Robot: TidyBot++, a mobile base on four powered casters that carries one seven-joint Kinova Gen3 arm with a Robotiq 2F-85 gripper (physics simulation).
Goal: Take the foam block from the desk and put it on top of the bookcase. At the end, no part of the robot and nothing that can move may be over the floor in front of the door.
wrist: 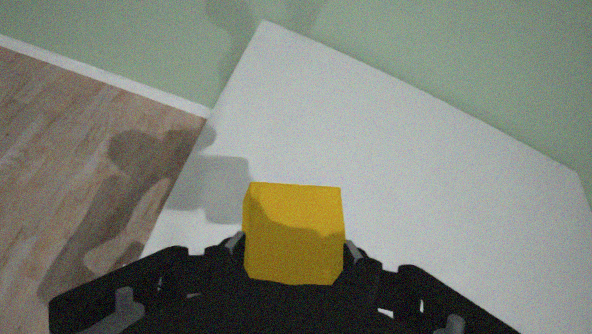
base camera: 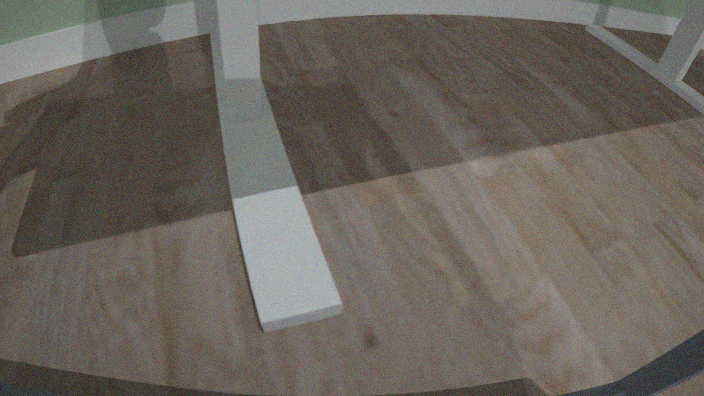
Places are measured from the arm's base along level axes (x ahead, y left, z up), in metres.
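Pixels of known places: gripper, fingertip midpoint: [wrist: 293, 249].
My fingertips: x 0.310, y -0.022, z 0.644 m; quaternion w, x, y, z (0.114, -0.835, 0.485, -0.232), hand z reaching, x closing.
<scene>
Behind a point stands the place of what it marks.
A yellow foam block [wrist: 295, 210] {x 0.325, y -0.006, z 0.669 m} is between the two black fingers of my gripper [wrist: 293, 249] {x 0.310, y -0.022, z 0.644 m} in the wrist view. The gripper is shut on it and holds it above the white desk top [wrist: 425, 175] {x 0.767, y -0.319, z 0.324 m}, left of the middle of the part that shows. Shadows of the arm and gripper fall on the desk top and floor to the left. In the base view, a white desk leg with a long flat foot [base camera: 287, 250] stands in front of the base. The gripper does not show in the base view. The bookcase and the door do not show in either view.
Another white leg and foot [base camera: 645, 61] stand at the upper right of the base view. A green wall [wrist: 525, 75] {x 1.219, y -0.456, z 0.525 m} with a white baseboard [base camera: 400, 7] {x 1.128, y -0.209, z -0.375 m} runs behind the desk. Wooden floor [base camera: 450, 260] {x 0.348, y -0.155, z -0.396 m} [wrist: 40, 150] {x 0.245, y 1.031, z -0.396 m} lies under and beside the desk.
</scene>
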